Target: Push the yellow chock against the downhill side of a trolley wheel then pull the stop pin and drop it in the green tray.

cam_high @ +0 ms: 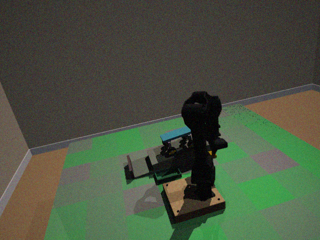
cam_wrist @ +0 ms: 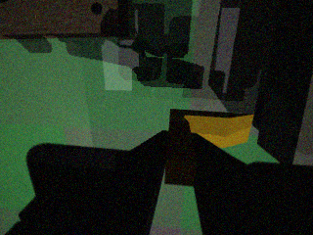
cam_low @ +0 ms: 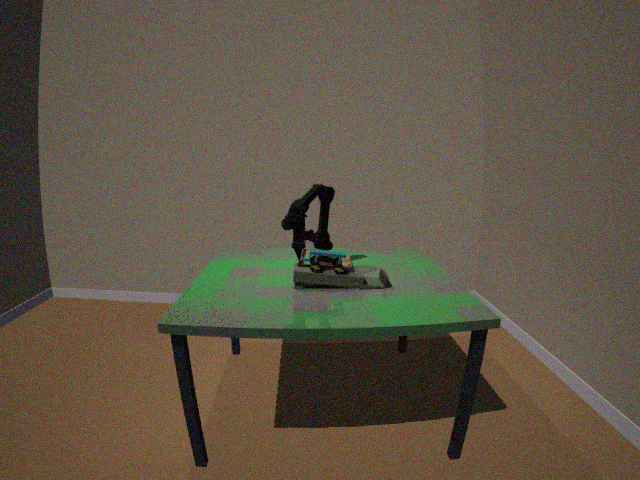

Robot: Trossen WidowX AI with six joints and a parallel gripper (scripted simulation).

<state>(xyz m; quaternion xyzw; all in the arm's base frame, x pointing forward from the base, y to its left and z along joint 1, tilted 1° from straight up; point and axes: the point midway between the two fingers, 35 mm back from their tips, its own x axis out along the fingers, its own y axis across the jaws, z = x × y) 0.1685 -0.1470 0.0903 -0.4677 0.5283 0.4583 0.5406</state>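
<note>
Right now the dark green tray is 22 cm to the left of my gripper tip, 9 cm below it and 6 cm ahead of it. From my gripper tip the other things lie so: red-headed stop pin (13 cm ahead, 4 cm above); then trolley (17 cm ahead, 11 cm to the left, 2 cm above); then yellow chock (2 cm ahead, 1 cm below).
</note>
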